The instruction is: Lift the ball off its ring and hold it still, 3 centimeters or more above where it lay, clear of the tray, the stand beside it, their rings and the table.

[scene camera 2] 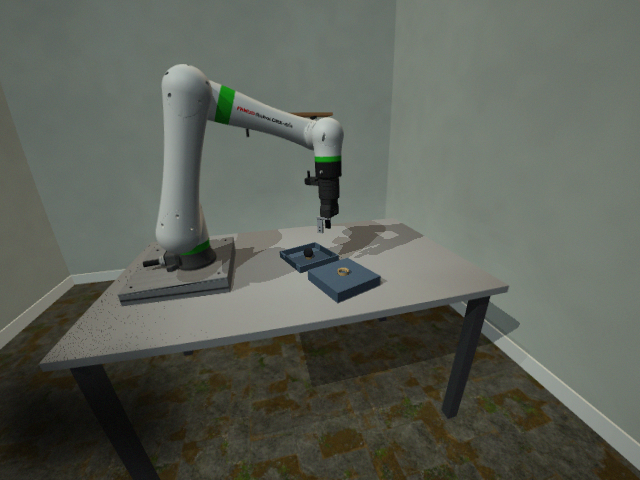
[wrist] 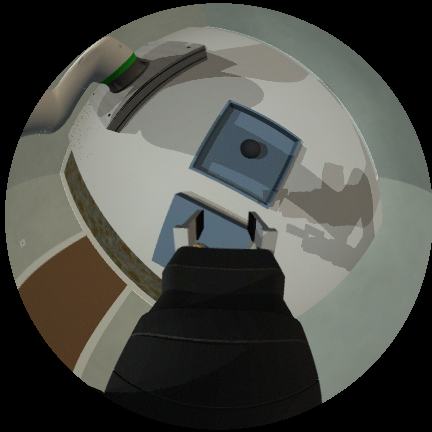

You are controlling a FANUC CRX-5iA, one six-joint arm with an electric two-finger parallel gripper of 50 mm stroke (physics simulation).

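Frame: origin at the arm's base, x ahead, y left, z up, level; millimetres.
Seen in the pictures: gripper, between the fingertips: point(scene camera 2: 324, 230) point(wrist: 225, 219); arm's base, origin of its link: point(scene camera 2: 197, 261) point(wrist: 128, 75).
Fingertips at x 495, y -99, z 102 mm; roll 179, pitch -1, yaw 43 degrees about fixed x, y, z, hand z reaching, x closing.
Offsets run from my fingertips to a thing's top centre. "spot": to the spot under its first point. Level surfaces: height alone.
A small black ball @(dz -115, dx -42, dy +115 mm) point(scene camera 2: 308, 252) point(wrist: 250, 148) rests inside the blue walled tray @(spot: dz -147, dx -102, dy -2 mm) point(scene camera 2: 300, 268) point(wrist: 211, 135); a bit of its tan ring @(spot: dz -146, dx -47, dy +95 mm) point(scene camera 2: 308, 257) shows under it in the scene view. The flat-topped blue stand point(scene camera 2: 338, 285) point(wrist: 170, 225) is beside the tray, with another tan ring point(scene camera 2: 343, 275) point(wrist: 199, 245) on top, mostly hidden by the gripper body in the wrist view. My gripper point(scene camera 2: 324, 225) point(wrist: 225, 219) is open and empty, pointing down. It hangs above the table, higher than the tray and the ball, and the ball is ahead of the fingertips in the wrist view.
The grey table @(dz -167 mm) point(scene camera 2: 248, 304) point(wrist: 125, 165) bears the tray and the stand. The robot's base plate point(scene camera 2: 175, 293) point(wrist: 172, 70) is at the left of the table in the scene view. The tray's raised walls surround the ball. Walls of the room rise behind and to the right.
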